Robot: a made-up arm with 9 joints.
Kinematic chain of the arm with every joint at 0, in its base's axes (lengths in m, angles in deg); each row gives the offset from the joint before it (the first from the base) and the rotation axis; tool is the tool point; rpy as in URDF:
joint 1: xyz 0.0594 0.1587 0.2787 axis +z
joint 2: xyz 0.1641 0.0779 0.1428 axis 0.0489 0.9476 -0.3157
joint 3: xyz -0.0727 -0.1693 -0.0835 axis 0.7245 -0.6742 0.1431
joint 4: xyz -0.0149 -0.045 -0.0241 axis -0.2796 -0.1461 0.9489
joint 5: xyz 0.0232 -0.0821 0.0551 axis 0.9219 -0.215 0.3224
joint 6: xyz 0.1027 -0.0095 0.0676 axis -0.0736 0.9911 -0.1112
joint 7: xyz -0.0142 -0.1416 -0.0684 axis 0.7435 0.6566 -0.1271
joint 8: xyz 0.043 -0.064 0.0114 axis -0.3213 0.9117 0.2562
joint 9: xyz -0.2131 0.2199 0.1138 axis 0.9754 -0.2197 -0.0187
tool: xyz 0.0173 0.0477 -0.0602 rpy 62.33 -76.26 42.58
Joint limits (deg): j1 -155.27..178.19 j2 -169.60..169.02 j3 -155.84..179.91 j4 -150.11..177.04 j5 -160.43..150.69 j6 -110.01..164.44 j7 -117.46..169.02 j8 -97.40..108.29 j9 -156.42..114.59
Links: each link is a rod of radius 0.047 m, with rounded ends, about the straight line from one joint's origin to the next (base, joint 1, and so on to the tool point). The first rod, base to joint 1, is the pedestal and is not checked.
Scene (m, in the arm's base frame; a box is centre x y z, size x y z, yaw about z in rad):
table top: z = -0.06
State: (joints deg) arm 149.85 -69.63 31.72 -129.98 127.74 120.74 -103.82 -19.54 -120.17
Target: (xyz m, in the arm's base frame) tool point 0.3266 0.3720 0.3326
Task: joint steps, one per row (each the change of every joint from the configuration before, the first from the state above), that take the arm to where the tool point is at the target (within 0.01 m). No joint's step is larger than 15 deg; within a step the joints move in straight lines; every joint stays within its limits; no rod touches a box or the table.
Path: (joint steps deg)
1: 5.67 11.49 5.50 -4.03 -12.71 -11.05 1.33 9.56 -7.25
2: 5.67 11.49 5.49 -4.02 -12.70 -11.05 1.33 9.56 -7.25
3: 5.66 11.50 5.50 -4.03 -12.71 -11.04 1.33 9.56 -7.25
4: 5.67 11.49 5.49 -4.02 -12.70 -11.05 1.32 9.56 -7.25
5: 5.67 11.49 5.50 -4.03 -12.71 -11.05 1.33 9.56 -7.25
6: 0.00 -3.63 -12.94 6.81 0.13 8.30 4.00 -0.48 3.46
7: 0.00 -3.63 -12.94 6.80 0.12 8.29 3.99 -0.47 3.46
8: 0.00 -3.62 -12.94 6.81 0.12 8.30 4.00 -0.47 3.46
9: 0.00 -3.63 -12.94 6.80 0.13 8.29 4.00 -0.48 3.47
10: 0.00 -3.63 -12.94 6.81 0.12 8.30 3.99 -0.47 3.46
11: 0.00 -3.62 -12.94 6.81 0.13 8.30 4.00 -0.47 3.46

